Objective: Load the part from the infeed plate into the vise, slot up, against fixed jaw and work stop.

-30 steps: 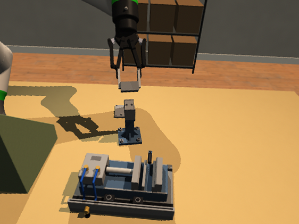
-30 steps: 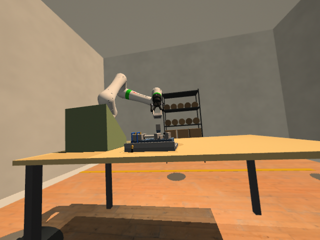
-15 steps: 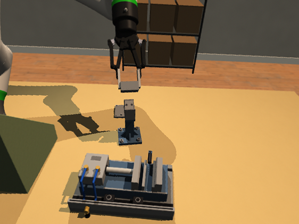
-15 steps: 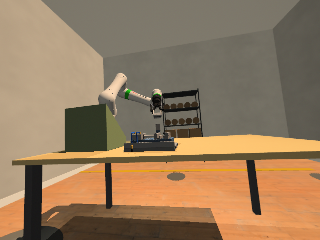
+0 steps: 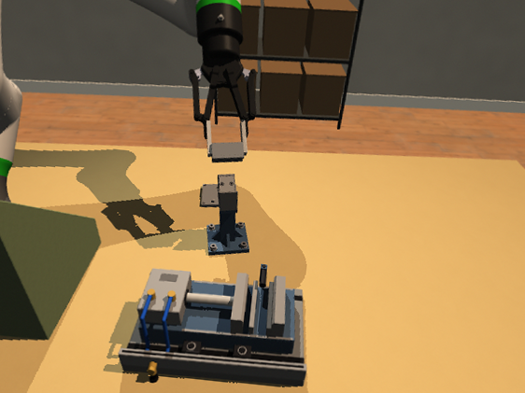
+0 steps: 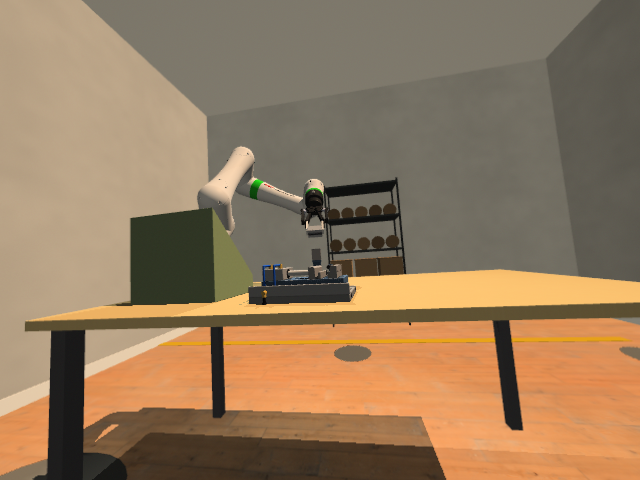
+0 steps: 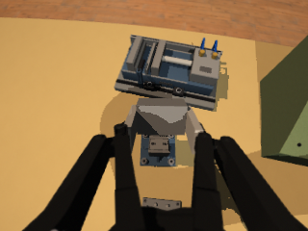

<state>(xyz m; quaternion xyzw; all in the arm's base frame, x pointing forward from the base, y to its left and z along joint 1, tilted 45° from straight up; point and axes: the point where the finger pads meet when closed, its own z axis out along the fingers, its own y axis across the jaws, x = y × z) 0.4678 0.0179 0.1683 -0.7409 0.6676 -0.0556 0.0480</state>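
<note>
Right now the part is 20 mm to the right of my hand and 20 mm below it. From my hand the other things lie so: infeed plate: 30 mm behind, 150 mm to the left, 250 mm below; then V-block post: 10 mm to the right, 200 mm below; then work stop: 80 mm ahead, 200 mm to the right, 160 mm below.
</note>
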